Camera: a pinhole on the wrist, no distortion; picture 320 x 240 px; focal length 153.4 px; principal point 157.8 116.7 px. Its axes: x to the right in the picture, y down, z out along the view. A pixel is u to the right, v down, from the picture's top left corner.
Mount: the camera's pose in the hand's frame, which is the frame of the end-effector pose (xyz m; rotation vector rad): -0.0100 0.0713 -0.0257 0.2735 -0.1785 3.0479
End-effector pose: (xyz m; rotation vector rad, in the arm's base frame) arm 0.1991 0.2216 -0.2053 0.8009 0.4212 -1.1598
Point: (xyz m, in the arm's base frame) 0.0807 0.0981 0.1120
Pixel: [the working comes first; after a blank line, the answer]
In the camera's frame: 0.2191 0.0714 0.3140

265 152
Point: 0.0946 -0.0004 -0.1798
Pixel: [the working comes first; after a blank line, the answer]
In the camera's frame: -0.0690 0.1637 0.2546

116 215
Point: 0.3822 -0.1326 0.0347
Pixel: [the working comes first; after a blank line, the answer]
In the camera's frame: -0.0558 -0.1758 0.4299

138 54
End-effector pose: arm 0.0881 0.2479 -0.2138 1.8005 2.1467 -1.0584
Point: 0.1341 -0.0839 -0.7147
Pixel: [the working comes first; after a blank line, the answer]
In the camera's frame: 0.1215 -0.2289 0.5438

192 52
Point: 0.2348 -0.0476 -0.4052
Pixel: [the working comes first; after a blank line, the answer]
In the camera's frame: 0.2260 -0.1485 0.2440

300 23
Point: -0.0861 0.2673 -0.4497
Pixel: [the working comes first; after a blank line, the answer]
In the camera's frame: -0.1576 0.0860 0.2889

74 162
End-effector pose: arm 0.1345 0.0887 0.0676 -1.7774 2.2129 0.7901
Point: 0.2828 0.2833 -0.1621
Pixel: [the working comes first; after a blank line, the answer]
In the camera's frame: 0.1212 0.2234 0.3020

219 230
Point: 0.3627 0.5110 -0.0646
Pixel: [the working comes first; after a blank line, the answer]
In the camera's frame: 0.3779 0.2605 0.2807

outside the picture
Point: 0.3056 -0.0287 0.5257
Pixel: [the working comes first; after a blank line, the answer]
In the camera's frame: 0.0566 0.1812 -0.4497

behind the camera
